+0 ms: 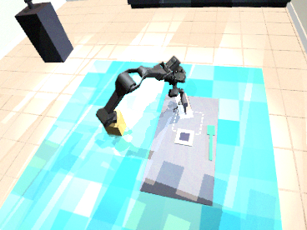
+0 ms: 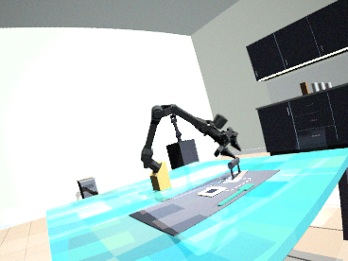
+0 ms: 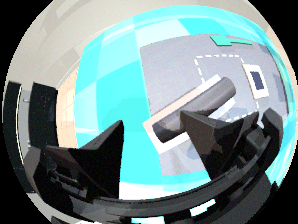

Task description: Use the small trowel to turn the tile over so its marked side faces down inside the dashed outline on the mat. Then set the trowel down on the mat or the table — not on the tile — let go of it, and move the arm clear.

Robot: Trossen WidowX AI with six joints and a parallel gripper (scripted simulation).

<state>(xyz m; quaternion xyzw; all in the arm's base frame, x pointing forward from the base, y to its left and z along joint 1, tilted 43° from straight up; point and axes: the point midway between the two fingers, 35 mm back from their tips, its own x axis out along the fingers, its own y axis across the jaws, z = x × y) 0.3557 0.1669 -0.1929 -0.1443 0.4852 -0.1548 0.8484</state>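
The white tile lies 20 mm ahead of my gripper tip, 280 mm to the right of it and 100 mm below it. Round my gripper tip: grey mat 20 mm ahead, 290 mm to the right, 120 mm below; teal tool 160 mm ahead, 280 mm to the right, 100 mm below.
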